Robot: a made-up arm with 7 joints. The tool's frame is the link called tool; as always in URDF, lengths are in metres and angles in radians. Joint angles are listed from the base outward.
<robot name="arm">
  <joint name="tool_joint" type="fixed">
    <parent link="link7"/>
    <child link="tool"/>
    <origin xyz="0.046 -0.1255 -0.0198" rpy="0 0 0"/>
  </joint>
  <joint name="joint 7" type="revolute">
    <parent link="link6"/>
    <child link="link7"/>
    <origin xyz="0.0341 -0.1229 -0.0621" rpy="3.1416 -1.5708 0"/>
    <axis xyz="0 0 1"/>
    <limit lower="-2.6" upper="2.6"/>
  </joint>
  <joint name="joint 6" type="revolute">
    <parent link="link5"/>
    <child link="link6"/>
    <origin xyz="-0.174 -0.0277 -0.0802" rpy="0 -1.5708 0"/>
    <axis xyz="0 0 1"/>
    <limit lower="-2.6" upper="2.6"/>
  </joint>
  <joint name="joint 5" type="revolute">
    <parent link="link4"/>
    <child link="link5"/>
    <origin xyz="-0.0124 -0.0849 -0.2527" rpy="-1.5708 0 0"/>
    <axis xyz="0 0 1"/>
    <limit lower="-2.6" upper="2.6"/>
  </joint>
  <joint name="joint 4" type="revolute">
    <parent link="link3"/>
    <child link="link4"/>
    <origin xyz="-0.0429 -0.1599 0.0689" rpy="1.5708 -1.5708 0"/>
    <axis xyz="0 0 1"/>
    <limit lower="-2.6" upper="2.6"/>
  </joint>
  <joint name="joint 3" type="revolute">
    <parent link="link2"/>
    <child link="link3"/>
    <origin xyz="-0.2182 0.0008 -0.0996" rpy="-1.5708 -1.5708 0"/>
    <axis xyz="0 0 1"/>
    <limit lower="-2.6" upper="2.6"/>
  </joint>
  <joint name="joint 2" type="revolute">
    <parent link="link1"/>
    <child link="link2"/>
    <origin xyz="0.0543 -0.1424 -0.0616" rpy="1.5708 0 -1.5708"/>
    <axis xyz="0 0 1"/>
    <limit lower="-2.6" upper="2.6"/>
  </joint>
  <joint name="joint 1" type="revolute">
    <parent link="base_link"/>
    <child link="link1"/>
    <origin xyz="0 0 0.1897" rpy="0 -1.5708 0"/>
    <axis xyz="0 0 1"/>
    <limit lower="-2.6" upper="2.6"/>
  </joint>
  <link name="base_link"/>
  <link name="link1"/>
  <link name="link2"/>
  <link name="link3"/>
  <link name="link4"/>
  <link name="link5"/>
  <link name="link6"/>
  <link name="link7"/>
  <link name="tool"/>
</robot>
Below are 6 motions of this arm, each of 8 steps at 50 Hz.
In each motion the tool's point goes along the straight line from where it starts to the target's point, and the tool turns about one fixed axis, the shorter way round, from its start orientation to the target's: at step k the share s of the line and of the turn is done. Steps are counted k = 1, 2, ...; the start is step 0. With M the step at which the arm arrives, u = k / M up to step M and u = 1 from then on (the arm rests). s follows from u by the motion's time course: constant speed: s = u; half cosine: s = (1 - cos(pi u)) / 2; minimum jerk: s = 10 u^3 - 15 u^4 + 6 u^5.
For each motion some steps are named. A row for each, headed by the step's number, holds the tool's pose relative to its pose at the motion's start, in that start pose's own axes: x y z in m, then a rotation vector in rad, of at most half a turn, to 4 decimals.
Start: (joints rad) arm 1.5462 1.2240 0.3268 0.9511 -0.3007 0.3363 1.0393
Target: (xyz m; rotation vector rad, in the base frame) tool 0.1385 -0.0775 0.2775 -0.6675 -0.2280 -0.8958
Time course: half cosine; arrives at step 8
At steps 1, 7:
1: -0.0003 0.0002 -0.0007 0.0038 0.0007 -0.0016
7: -0.0065 0.0061 -0.0177 0.0968 0.0188 -0.0412

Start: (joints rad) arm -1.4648 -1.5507 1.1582 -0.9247 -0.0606 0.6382 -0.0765
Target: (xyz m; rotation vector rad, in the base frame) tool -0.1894 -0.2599 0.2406 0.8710 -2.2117 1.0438
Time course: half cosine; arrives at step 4
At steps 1, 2, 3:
1: 0.0007 -0.0003 -0.0008 0.0027 0.0032 0.0023
2: 0.0024 -0.0011 -0.0028 0.0093 0.0110 0.0080
3: 0.0041 -0.0019 -0.0048 0.0159 0.0189 0.0136

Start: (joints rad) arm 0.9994 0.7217 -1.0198 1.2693 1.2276 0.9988 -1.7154
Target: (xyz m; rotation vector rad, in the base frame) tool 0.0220 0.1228 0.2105 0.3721 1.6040 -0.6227
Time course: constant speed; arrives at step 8
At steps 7, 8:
7: 0.0028 0.0049 0.0074 0.0119 -0.0585 0.0476
8: 0.0032 0.0056 0.0084 0.0136 -0.0668 0.0544

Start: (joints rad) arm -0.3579 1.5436 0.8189 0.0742 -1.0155 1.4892 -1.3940
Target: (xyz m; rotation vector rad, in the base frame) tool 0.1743 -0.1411 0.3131 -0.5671 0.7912 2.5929
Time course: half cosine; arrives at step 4
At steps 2, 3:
2: 0.0004 -0.0001 -0.0011 -0.0091 -0.0107 -0.0035
3: 0.0007 -0.0002 -0.0018 -0.0156 -0.0183 -0.0059

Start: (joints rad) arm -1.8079 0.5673 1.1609 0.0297 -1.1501 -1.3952 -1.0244
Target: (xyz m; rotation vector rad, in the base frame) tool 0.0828 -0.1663 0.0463 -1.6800 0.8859 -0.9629
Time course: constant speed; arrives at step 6
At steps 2, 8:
2: 0.0009 0.0023 0.0008 -0.0180 -0.0144 0.0028
8: 0.0028 0.0070 0.0023 -0.0540 -0.0432 0.0083

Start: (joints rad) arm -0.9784 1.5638 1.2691 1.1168 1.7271 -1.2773 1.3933
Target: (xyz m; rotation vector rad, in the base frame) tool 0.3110 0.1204 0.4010 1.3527 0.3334 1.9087
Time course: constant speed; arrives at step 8
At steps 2, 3, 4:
2: -0.0003 -0.0007 -0.0043 0.0065 0.0160 -0.0021
3: -0.0005 -0.0010 -0.0064 0.0097 0.0240 -0.0032
4: -0.0007 -0.0013 -0.0086 0.0130 0.0320 -0.0042

